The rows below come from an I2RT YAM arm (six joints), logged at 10 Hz.
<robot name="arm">
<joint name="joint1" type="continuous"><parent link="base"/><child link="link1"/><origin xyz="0 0 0.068" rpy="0 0 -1.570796"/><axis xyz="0 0 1"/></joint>
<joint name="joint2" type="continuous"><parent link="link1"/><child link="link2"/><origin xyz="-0.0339 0.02 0.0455" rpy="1.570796 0 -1.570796"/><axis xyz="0 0 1"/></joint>
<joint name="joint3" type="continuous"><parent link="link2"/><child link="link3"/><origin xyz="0.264 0 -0.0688" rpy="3.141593 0 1.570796"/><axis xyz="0 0 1"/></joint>
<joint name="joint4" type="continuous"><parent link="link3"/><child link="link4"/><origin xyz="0.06 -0.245 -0.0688" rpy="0 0 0"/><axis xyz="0 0 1"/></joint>
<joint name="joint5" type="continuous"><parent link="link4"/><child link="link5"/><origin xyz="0.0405 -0.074 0.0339" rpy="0 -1.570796 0"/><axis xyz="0 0 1"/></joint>
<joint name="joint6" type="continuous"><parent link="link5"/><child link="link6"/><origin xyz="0 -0.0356 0.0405" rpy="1.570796 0 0"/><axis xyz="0 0 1"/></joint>
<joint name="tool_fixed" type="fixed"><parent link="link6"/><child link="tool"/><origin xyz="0 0 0" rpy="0 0 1.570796"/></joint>
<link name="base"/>
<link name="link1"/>
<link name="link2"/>
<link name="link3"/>
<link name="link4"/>
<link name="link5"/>
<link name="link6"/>
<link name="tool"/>
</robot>
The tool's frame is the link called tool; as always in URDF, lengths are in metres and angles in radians. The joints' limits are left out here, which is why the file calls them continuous.
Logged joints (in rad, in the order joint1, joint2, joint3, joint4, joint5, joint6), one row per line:
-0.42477 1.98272 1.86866 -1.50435 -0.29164 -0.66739
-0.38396 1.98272 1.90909 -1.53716 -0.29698 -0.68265
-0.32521 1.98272 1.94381 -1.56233 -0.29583 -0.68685
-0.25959 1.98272 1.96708 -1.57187 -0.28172 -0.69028
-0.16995 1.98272 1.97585 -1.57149 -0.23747 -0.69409
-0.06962 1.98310 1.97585 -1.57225 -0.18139 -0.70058
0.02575 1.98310 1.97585 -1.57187 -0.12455 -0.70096
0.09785 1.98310 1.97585 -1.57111 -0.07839 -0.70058
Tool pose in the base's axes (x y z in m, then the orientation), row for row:
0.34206 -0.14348 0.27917 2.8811 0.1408 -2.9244
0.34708 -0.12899 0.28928 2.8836 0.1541 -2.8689
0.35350 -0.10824 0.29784 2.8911 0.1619 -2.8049
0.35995 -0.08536 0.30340 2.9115 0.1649 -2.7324
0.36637 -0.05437 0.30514 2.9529 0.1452 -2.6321
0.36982 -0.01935 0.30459 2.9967 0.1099 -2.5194
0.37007 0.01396 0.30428 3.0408 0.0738 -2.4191
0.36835 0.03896 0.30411 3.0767 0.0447 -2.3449
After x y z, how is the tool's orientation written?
As angles about the fixed x, y, z axes (roll, pitch, yaw), in radians.
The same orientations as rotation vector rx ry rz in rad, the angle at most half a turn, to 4 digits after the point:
-0.3530 2.9817 0.4139
-0.4370 2.9643 0.4165
-0.5323 2.9491 0.4127
-0.6381 2.9340 0.3901
-0.7840 2.9278 0.3331
-0.9515 2.9191 0.2638
-1.1020 2.9003 0.1869
-1.2136 2.8778 0.1205

